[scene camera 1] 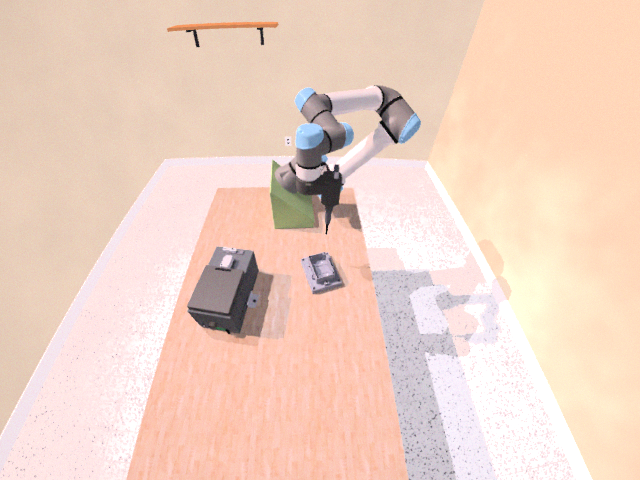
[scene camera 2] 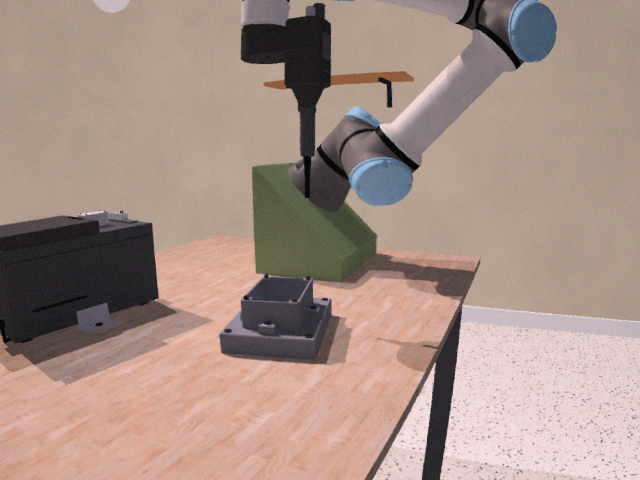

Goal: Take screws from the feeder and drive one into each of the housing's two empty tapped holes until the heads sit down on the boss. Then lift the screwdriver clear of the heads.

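Observation:
My screwdriver (scene camera 1: 326, 231) (scene camera 2: 307, 195) hangs upright, its thin black bit pointing down. The bit tip is in the air above and behind the housing, apart from it. No screw can be made out at the tip. The grey housing (scene camera 1: 316, 282) (scene camera 2: 273, 316) lies flat on the table, its square raised boss open at the top. Dark round spots show at the boss corners in scene camera 2; I cannot tell which are screw heads and which are empty holes. The dark box-shaped feeder (scene camera 1: 217, 289) (scene camera 2: 77, 276) stands left of the housing, with small light parts on its top rear.
The green wedge-shaped arm base (scene camera 1: 292, 214) (scene camera 2: 289, 232) stands behind the housing on the wooden table (scene camera 1: 268, 403) (scene camera 2: 217, 413). A small grey bracket (scene camera 1: 252, 300) (scene camera 2: 94, 317) is at the feeder's right side. An orange shelf (scene camera 1: 222, 25) (scene camera 2: 372, 78) is on the back wall.

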